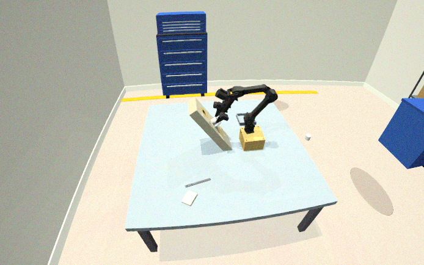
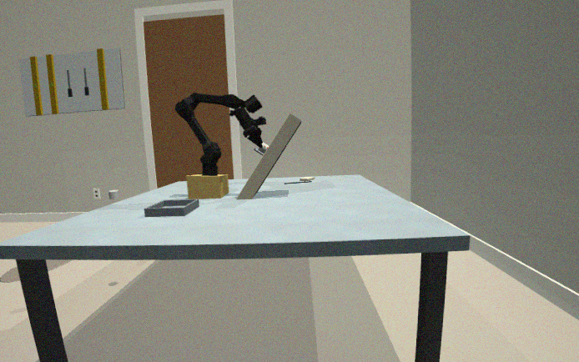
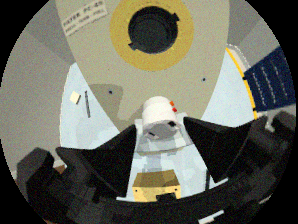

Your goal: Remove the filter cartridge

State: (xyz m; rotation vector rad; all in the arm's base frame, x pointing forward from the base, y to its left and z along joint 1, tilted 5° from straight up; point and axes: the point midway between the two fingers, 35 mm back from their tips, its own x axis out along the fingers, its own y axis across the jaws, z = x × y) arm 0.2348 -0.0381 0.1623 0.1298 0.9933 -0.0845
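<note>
Right now my gripper tip is 36 cm past the dark grey tray, 24 cm to the left of it and 22 cm above it. From my gripper tip the other things lie so: white round filter cartridge (right at my gripper tip); then white pad (44 cm to the left, 28 cm ahead, 22 cm below).
</note>
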